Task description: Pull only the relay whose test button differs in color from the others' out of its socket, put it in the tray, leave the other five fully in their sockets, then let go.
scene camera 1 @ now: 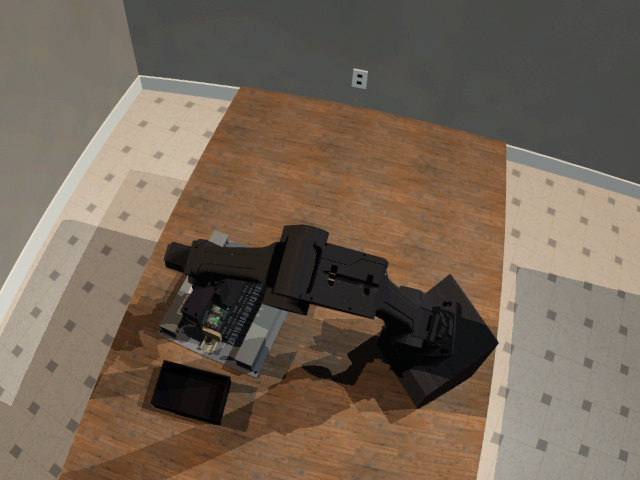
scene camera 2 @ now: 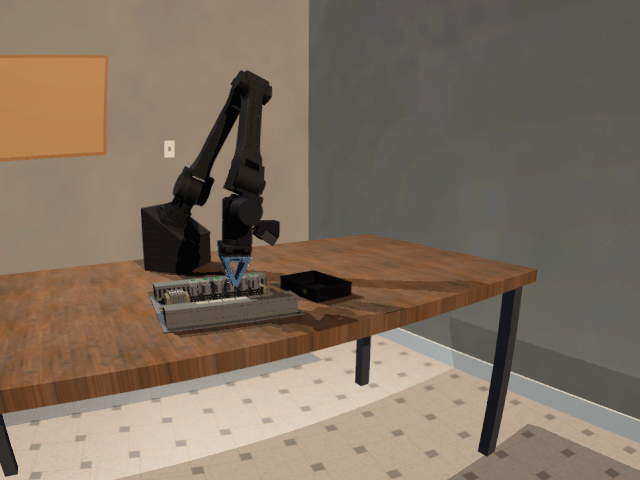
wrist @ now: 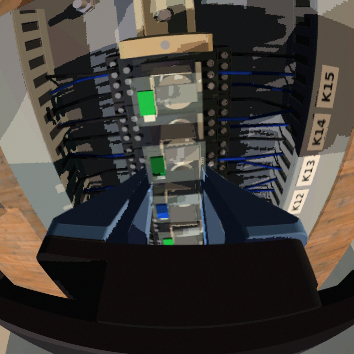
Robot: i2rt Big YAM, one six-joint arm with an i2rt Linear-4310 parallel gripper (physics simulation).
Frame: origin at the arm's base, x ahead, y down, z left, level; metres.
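Seen in the pictures: gripper, between the fingertips: (scene camera 1: 223, 305) (scene camera 2: 234, 284) (wrist: 175, 173); arm's base, origin of its link: (scene camera 1: 436, 328) (scene camera 2: 173, 220).
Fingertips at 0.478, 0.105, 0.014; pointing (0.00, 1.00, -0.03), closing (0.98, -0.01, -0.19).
Offsets run from my fingertips to a thing's top centre, as dx, dy, dz. "spot": to the spot under its first point.
The relay with the blue test button @(-0.002, -0.019, -0.010) (wrist: 162, 210) is third from the top in the wrist view, in a row with green-button relays @(spot: +0.009, -0.017, +0.050) (wrist: 175, 97) (wrist: 181, 157) (wrist: 185, 239). My gripper (wrist: 175, 173) (scene camera 2: 236, 283) is shut on the blue-button relay, one blue finger on each side. Its top looks about level with its neighbours; its base and socket are hidden. The other green-button relays @(-0.012, -0.019, -0.100) (scene camera 2: 193, 285) @(-0.009, -0.019, -0.070) (scene camera 2: 205, 285) stand left of the gripper in scene camera 2. The black tray @(+0.010, +0.015, +0.223) (scene camera 1: 225, 400) (scene camera 2: 297, 288) stands beside the relay panel, with no relay showing in it.
Grey wiring ducts (scene camera 1: 255, 341) (scene camera 2: 232, 311) flank the relay row. A tan end clamp @(+0.008, +0.010, +0.069) (wrist: 165, 46) (scene camera 1: 210, 335) stands at the row's end nearest the tray. Black and blue wires run on both sides. Labels K12 to K15 show on one duct. The arm covers part of the panel.
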